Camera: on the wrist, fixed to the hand. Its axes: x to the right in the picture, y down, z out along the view.
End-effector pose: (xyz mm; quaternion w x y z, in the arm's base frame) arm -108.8 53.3 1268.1 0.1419 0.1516 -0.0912 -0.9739
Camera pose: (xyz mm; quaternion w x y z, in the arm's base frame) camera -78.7 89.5 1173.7 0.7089 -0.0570 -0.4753 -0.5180
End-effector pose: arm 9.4 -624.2 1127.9 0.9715 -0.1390 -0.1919 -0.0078
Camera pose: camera 28.6 -695.8 1052.9 0.6424 0.0683 -0.1615 0.7460
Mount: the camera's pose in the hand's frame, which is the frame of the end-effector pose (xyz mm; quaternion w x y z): -13.1 -47.5 -93.3 0.6398 0.3001 -0.1368 0.6942
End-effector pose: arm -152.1 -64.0 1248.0 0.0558 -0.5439 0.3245 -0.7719
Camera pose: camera -215.9 20.0 1245.7 0.7791 -0.2116 0.3459 -0.4781
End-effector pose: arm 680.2 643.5 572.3 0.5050 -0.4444 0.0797 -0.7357
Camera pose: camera 581.0 645.9 536.4 0.9780 -0.1781 0.0696 -0.0832
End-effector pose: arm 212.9 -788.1 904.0 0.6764 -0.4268 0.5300 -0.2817
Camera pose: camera 123.3 -825.8 945.0 0.8289 0.2593 0.4583 0.1887
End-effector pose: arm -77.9 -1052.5 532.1 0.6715 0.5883 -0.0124 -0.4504
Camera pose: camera -62.7 -967.1 472.1 0.5640 0.5077 -0.6433 0.1012
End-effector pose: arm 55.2 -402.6 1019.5 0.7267 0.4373 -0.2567 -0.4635
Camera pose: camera 100.7 -362.7 933.1 0.6203 0.2562 -0.7063 0.2251
